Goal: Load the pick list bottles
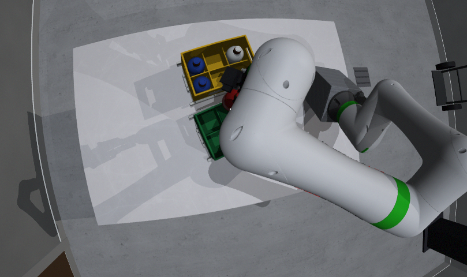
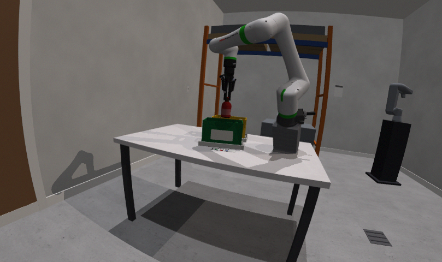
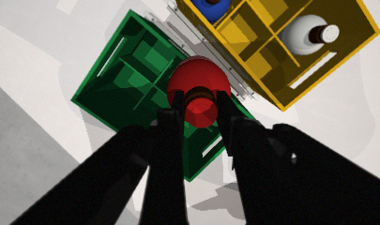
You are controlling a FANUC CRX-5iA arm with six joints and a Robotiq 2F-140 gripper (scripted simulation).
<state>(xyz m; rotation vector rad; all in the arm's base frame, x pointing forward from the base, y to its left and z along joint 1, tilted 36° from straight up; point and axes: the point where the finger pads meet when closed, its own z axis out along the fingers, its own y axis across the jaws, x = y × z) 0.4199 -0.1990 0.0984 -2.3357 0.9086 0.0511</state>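
Right now the red bottle is 8 cm below my hand. Also, from my hand: yellow crate: 16 cm to the right, 27 cm below; then green crate: 1 cm behind, 8 cm to the left, 27 cm below; then green-label bottle: 9 cm behind, 2 cm to the left, 26 cm below.
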